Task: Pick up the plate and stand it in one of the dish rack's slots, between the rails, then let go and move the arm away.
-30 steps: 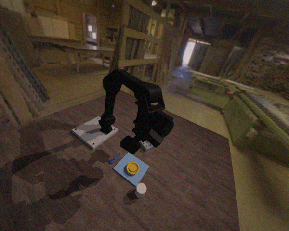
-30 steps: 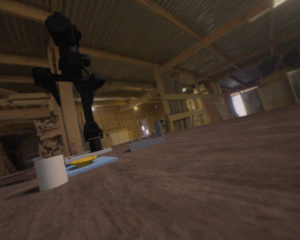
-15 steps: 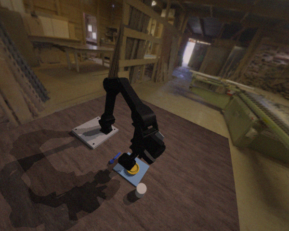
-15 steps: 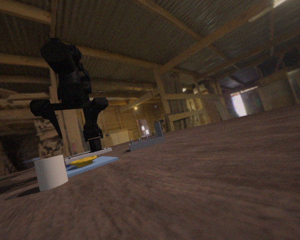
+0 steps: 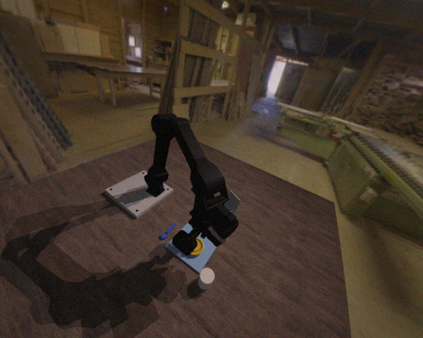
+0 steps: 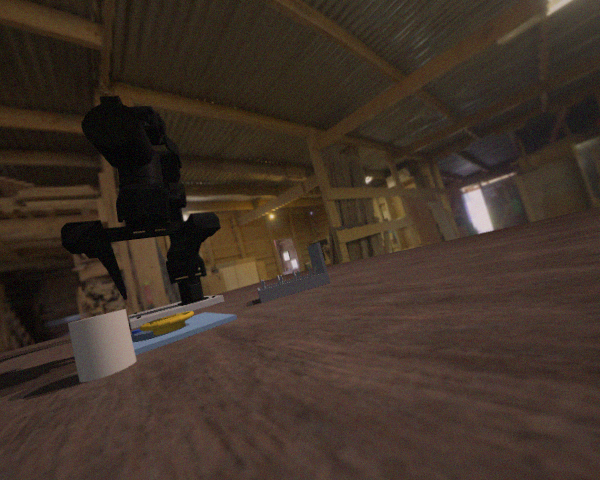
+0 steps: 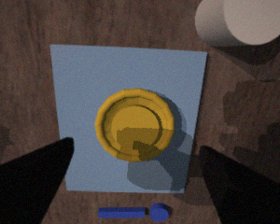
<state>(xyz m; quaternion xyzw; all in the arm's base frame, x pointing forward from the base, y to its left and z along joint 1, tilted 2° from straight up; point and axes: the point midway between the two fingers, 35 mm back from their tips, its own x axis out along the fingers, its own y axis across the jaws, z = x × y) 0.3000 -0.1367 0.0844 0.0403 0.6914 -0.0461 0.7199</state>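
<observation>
My gripper tip is now 40 mm above the yellow plate. Also, from my gripper tip: grey dish rack: 10 mm ahead, 220 mm to the left, 40 mm below; then small blue spoon: 120 mm behind, 60 mm below; then white cup: 80 mm ahead, 70 mm to the right, 40 mm below.
</observation>
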